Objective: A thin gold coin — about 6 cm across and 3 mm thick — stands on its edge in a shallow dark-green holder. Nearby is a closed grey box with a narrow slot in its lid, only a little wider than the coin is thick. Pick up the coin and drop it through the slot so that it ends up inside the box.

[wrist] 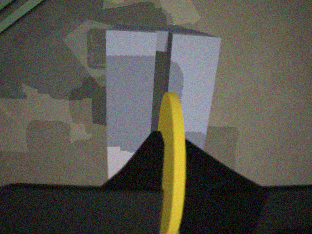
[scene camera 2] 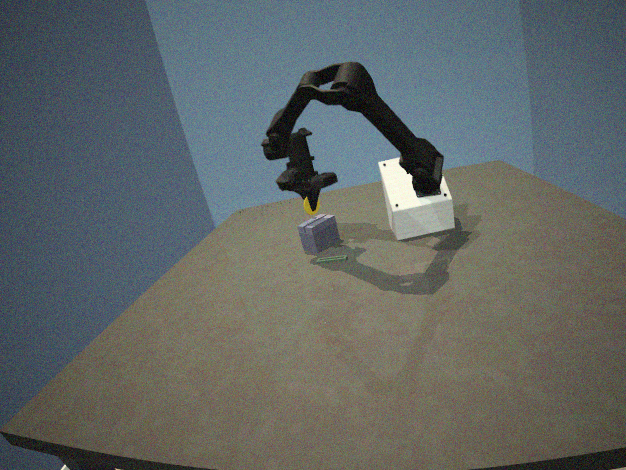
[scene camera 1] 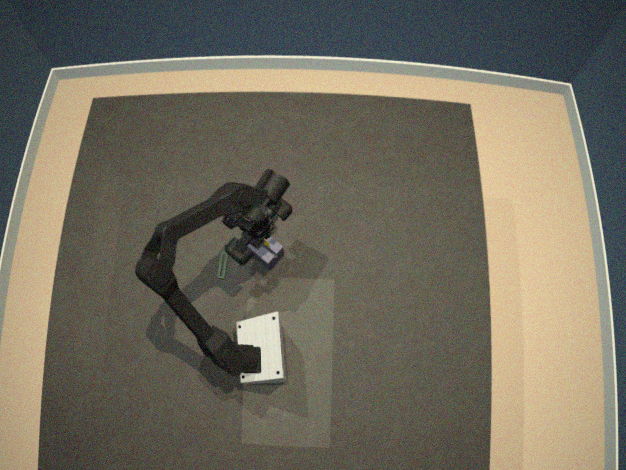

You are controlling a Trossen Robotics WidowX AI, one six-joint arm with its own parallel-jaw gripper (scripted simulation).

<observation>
My gripper holds a gold coin.
My gripper also shows in the wrist view and in scene camera 1.
</observation>
